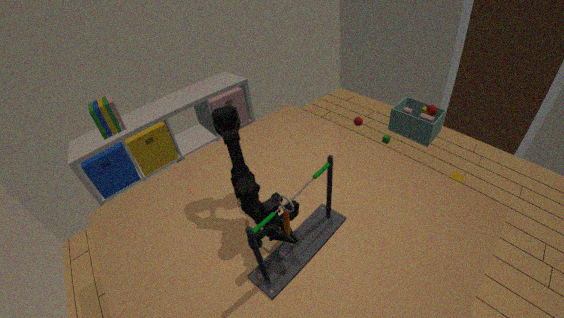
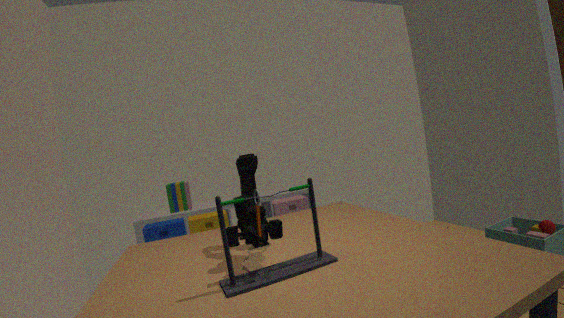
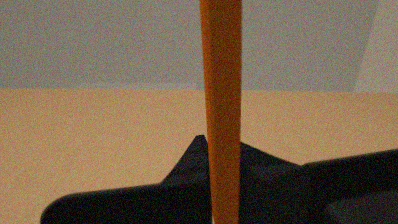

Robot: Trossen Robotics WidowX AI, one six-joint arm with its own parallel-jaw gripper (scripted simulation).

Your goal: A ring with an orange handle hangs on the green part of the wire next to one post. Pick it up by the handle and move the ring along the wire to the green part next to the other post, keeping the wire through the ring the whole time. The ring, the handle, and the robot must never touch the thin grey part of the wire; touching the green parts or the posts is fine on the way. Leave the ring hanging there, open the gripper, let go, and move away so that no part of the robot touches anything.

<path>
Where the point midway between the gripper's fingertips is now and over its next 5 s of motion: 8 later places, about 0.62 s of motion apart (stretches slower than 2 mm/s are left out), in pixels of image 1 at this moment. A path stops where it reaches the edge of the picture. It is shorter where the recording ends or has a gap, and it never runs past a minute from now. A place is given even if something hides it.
The gripper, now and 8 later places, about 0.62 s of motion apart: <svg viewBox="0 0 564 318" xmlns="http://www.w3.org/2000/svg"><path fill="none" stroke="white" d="M296 241L301 237L307 231L315 223L318 218L320 216L323 213L323 209L321 210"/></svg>
</path>
